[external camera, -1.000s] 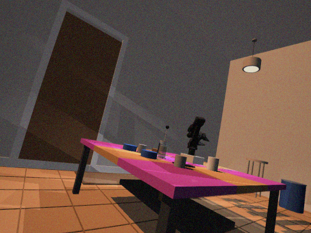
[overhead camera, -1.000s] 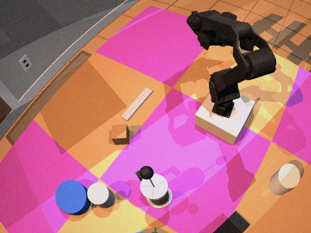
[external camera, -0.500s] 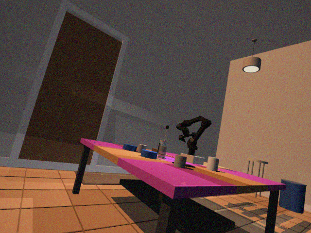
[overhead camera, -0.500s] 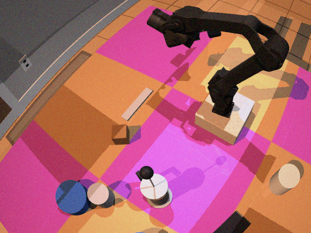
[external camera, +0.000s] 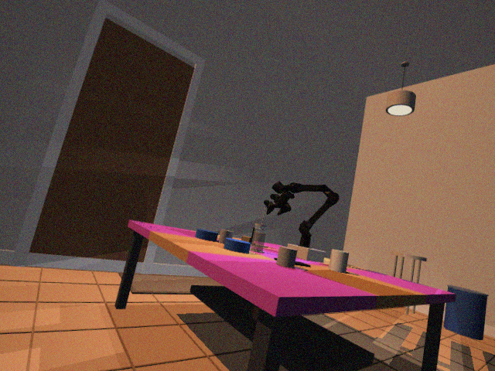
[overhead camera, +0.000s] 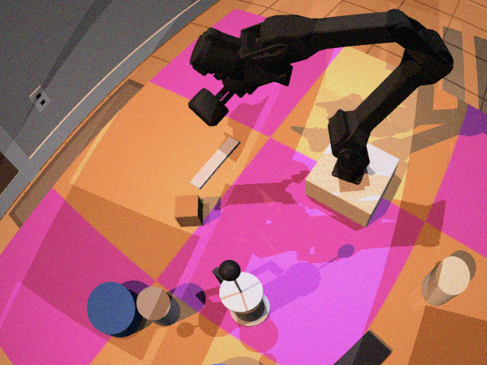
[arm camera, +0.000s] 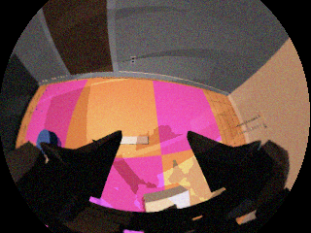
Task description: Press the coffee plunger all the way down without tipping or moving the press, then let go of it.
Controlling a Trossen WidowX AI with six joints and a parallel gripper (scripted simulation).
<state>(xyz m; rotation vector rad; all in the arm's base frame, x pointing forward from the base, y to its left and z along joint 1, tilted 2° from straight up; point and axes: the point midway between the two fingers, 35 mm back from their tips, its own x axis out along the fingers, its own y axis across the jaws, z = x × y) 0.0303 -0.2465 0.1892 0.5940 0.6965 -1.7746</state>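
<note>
Now: the coffee press 32 cm ahead of my gripper tip, 18 cm to the left of it and 9 cm below it. The rest, counted from my gripper tip: small orange block: 19 cm ahead, 1 cm to the right, 20 cm below; then flat pale strip: 5 cm ahead, 3 cm to the right, 22 cm below; then pale cup: 14 cm ahead, 56 cm to the left, 18 cm below.
</note>
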